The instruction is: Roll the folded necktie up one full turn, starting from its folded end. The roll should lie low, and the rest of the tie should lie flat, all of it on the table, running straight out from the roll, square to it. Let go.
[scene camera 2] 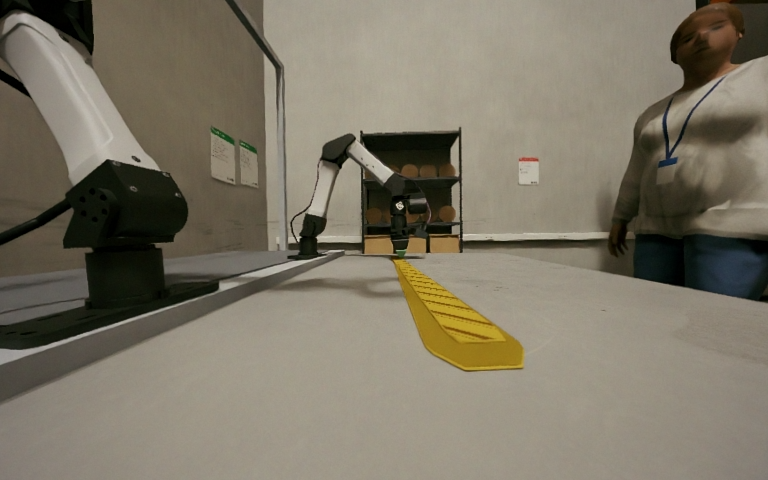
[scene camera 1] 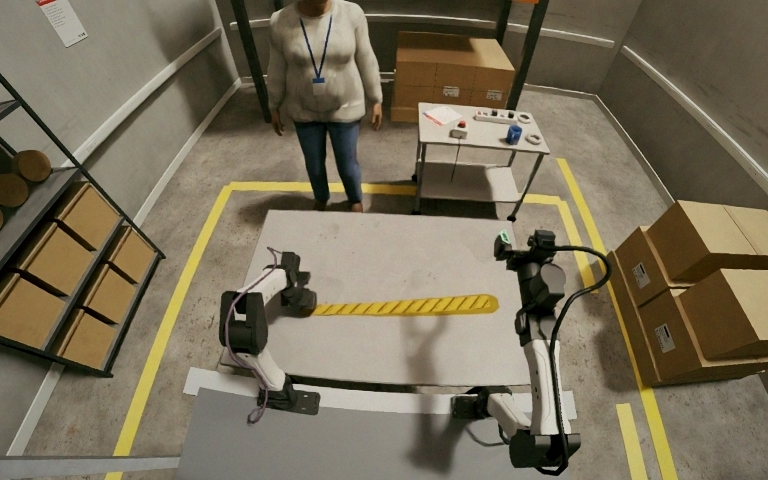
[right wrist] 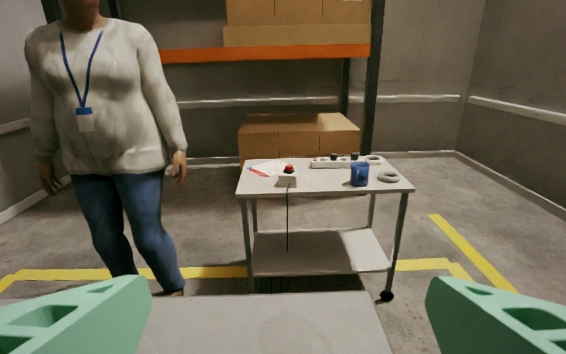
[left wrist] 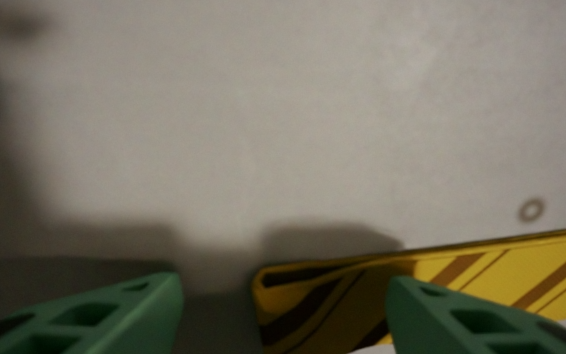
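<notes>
The yellow necktie with brown stripes lies flat and long on the table. Its wide end is at the right in scene camera 1. Its folded end is at the left, by my left gripper. In the left wrist view the fold shows as a thin loop between the two fingertips, which stand wide apart. One fingertip is beyond the folded end, the other over the tie. My left gripper is open and low. My right gripper is open and empty, raised at the table's right side, away from the tie.
A person stands behind the table. A white cart with a blue mug stands behind it. Cardboard boxes are stacked at the right.
</notes>
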